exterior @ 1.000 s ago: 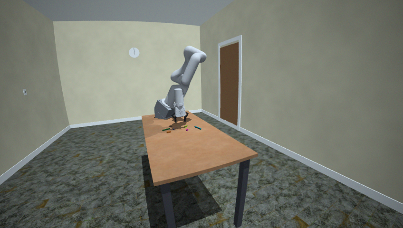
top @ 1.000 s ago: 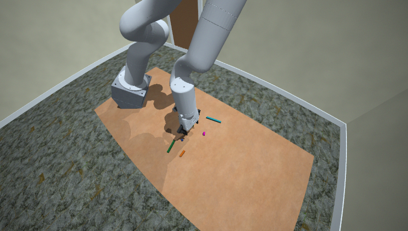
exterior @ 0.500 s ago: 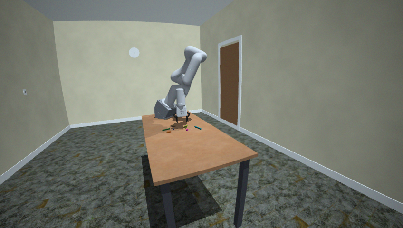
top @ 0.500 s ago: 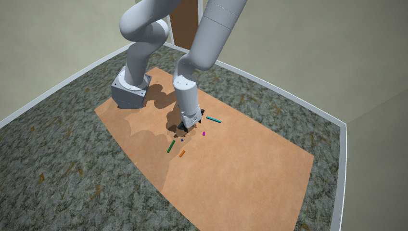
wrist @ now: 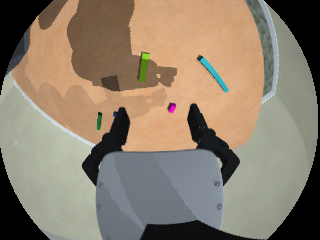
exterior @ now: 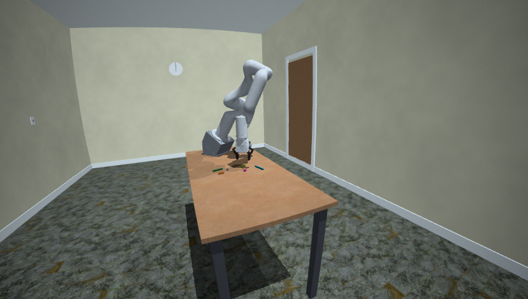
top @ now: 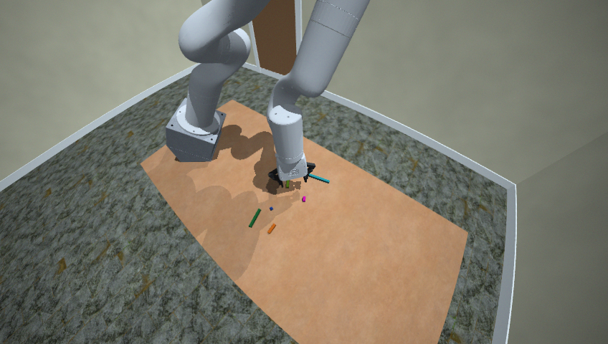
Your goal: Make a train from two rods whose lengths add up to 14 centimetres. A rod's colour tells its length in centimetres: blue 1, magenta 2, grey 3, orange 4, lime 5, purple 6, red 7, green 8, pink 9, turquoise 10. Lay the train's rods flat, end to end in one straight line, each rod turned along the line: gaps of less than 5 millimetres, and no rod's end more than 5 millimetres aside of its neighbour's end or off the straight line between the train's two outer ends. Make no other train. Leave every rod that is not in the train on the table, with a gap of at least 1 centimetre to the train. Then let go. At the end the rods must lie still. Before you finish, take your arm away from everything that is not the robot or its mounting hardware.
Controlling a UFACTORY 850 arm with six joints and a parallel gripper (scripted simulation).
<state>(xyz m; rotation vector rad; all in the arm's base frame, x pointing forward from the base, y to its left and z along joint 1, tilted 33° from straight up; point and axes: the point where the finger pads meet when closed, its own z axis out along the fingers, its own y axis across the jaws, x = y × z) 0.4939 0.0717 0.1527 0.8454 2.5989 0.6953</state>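
Right now my hand is 60 mm short of the orange rod, 170 mm to the left of it and 70 mm above it. Also, from my hand: turquoise rod: 30 mm ahead, 110 mm to the left, 70 mm below; magenta rod: 60 mm ahead, 70 mm below; lime rod: 50 mm behind, 10 mm to the left, 70 mm below.
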